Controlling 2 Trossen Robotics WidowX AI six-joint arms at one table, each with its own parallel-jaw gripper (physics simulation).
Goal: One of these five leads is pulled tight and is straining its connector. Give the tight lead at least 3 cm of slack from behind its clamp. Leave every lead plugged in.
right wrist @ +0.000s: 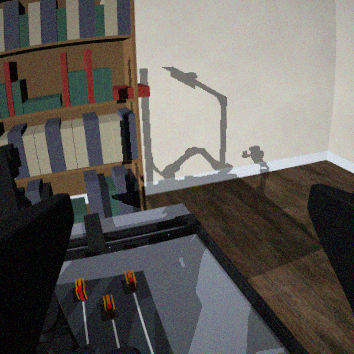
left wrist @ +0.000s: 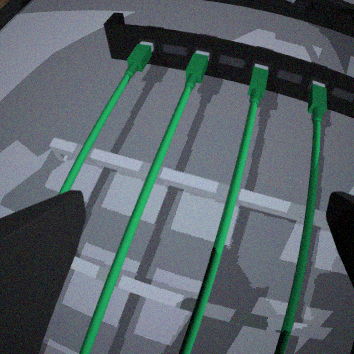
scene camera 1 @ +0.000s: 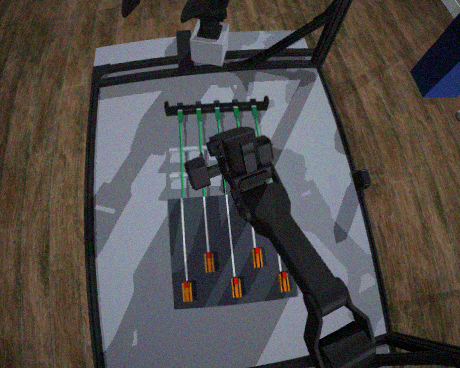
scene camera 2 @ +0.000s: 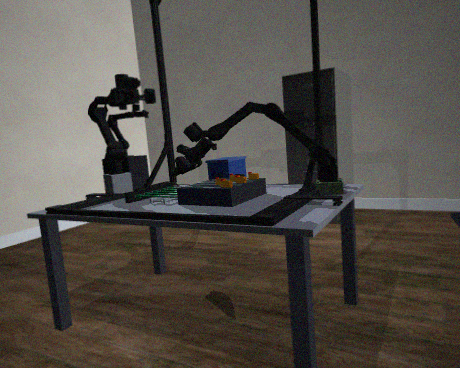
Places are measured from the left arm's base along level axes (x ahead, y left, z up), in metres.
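Pixels of known places: left gripper, fingertip midpoint: (left wrist: 210,205) (scene camera 1: 218,148) (scene camera 2: 176,175); right gripper, fingertip midpoint: (right wrist: 193,202) (scene camera 1: 151,17) (scene camera 2: 144,93); left arm's base, link origin: (scene camera 2: 329,180); right arm's base, link origin: (scene camera 1: 209,31) (scene camera 2: 116,173).
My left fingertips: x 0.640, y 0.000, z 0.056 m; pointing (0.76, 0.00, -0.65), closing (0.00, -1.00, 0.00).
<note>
Ahead of a thing's pixels: the offset from my left fingertips to its top centre. "spot": to the spot under its first point.
Several green leads @(spot: dx +0.078, dy +0.075, dz -0.076 m) (scene camera 1: 181,145) (left wrist: 150,180) run from a black socket bar (scene camera 1: 208,108) (left wrist: 118,39) over a dark block (scene camera 1: 215,296) (scene camera 2: 205,195) to orange clamps with red tops @(spot: dx -0.279, dy +0.182, dz -0.013 m) (scene camera 1: 187,292) (right wrist: 108,303). Four plugs show seated in the left wrist view; the fifth lead is outside it. There the two left leads look straight and the fourth bends slightly. Which is tight I cannot tell. My left gripper (scene camera 2: 179,171) (left wrist: 210,205) is open, low over the green parts near the bar, its fingers astride several leads. My right gripper (scene camera 2: 143,114) (right wrist: 193,202) is open, raised far from the leads.
Two pale crossbars @(spot: dx +0.075, dy +0.099, dz -0.083 m) (scene camera 1: 173,150) (left wrist: 115,160) lie beneath the leads between bar and block. My left forearm passes over the right part of the block in scene camera 1. A blue box (scene camera 1: 440,67) (scene camera 2: 230,167) stands beyond the table. A black frame edges the table.
</note>
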